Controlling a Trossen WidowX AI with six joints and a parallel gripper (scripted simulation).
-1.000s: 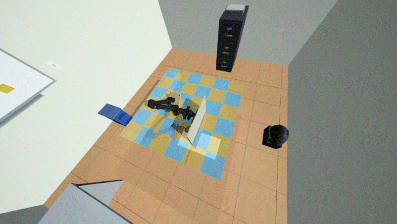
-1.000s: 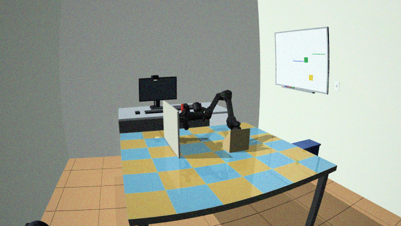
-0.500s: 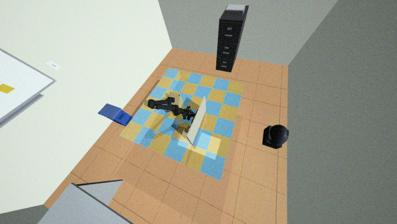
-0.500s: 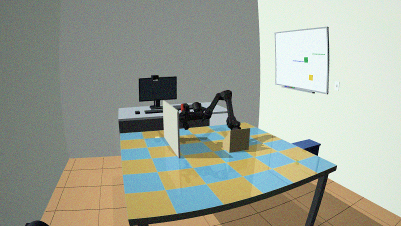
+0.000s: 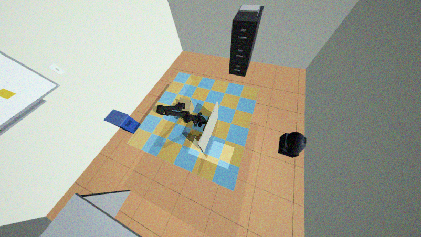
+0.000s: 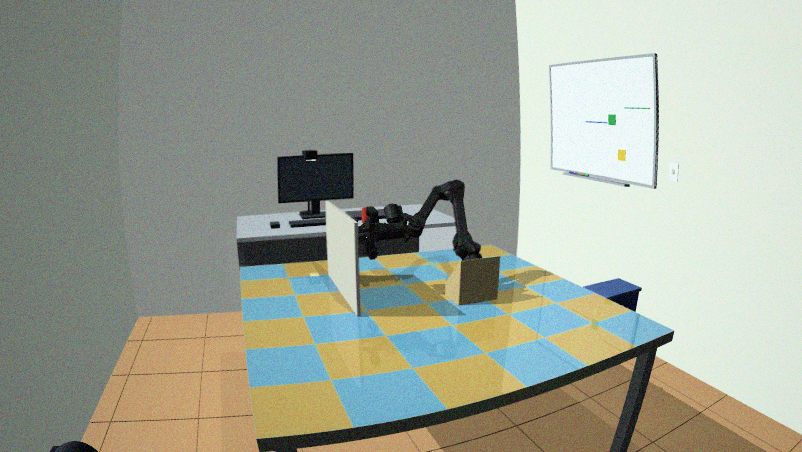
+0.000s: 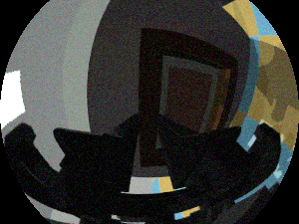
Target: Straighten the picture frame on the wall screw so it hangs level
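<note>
Right now my gripper tip is 50 mm above the picture frame and 10 mm to the left of it. Round my gripper tip: wall panel (70 mm below, 20 mm to the right, 20 mm ahead).
</note>
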